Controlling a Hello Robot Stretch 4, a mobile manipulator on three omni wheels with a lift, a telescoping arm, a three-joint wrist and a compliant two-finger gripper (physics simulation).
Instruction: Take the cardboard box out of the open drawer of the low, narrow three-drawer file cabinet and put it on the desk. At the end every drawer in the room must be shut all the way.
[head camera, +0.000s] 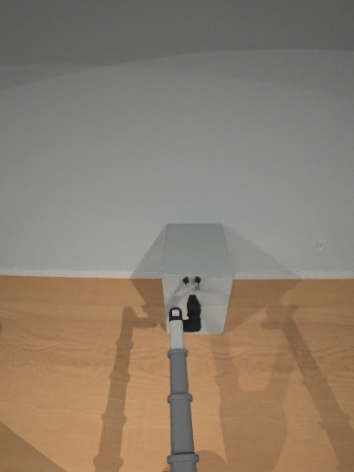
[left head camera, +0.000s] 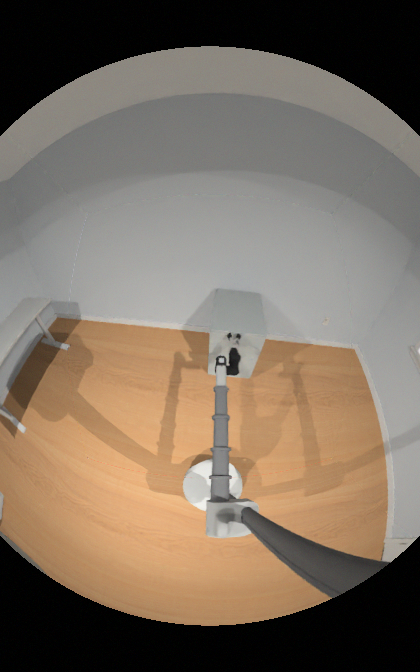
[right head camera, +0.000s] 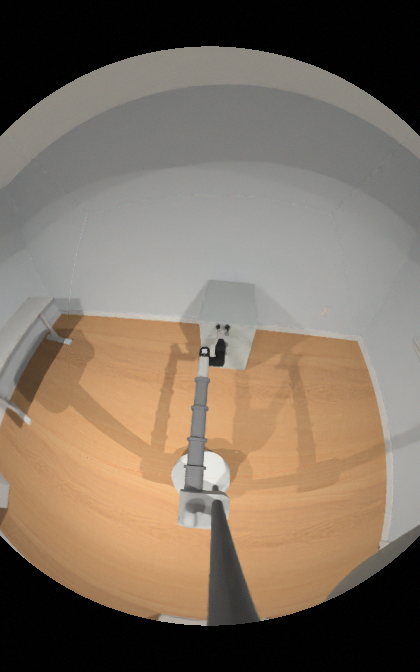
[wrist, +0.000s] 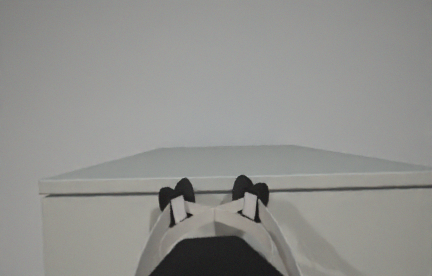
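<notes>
A pale grey cabinet (head camera: 195, 250) (left head camera: 239, 310) (right head camera: 230, 302) (wrist: 225, 162) stands against the back wall. No drawer sticks out of its front; the lower front is partly hidden by the wrist. My gripper (head camera: 192, 280) (left head camera: 234, 336) (right head camera: 223, 328) (wrist: 215, 191) is partly open, with a gap between its black fingertips and nothing held. It points at the cabinet's upper front, just below the top edge in the wrist view; whether it touches is unclear. A white desk (left head camera: 20, 320) (right head camera: 25, 317) stands at the far left. The cardboard box and an open drawer do not show.
My arm (head camera: 181, 425) (left head camera: 220, 432) (right head camera: 198, 422) reaches out over the wood floor (head camera: 90, 370) towards the cabinet. Part of a pale object (left head camera: 1, 507) (right head camera: 3, 492) shows at the lower left edge. A wall (left head camera: 400, 425) (right head camera: 405, 425) bounds the right side.
</notes>
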